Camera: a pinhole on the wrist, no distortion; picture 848 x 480 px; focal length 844.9 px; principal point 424.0 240.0 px. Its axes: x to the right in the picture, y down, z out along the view. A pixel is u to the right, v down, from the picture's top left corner.
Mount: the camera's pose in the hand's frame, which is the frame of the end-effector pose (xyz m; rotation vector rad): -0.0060 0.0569 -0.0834 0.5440 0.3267 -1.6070
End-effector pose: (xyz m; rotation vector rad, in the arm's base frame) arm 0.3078 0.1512 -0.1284 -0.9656 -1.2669 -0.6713
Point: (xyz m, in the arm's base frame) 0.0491 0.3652 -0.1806
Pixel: 304 209
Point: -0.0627 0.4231 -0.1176
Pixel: 352 314
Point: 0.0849 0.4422 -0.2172
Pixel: 135 163
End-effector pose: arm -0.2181 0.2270 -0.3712 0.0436 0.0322 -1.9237
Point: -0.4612 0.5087 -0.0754
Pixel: 642 81
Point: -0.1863 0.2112 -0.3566
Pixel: 117 441
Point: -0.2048 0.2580 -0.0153
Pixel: 46 261
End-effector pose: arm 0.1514 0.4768 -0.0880 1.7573 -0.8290 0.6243
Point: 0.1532 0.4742 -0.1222
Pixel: 533 253
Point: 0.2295 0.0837 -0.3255
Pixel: 220 315
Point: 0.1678 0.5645 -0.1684
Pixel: outside the picture
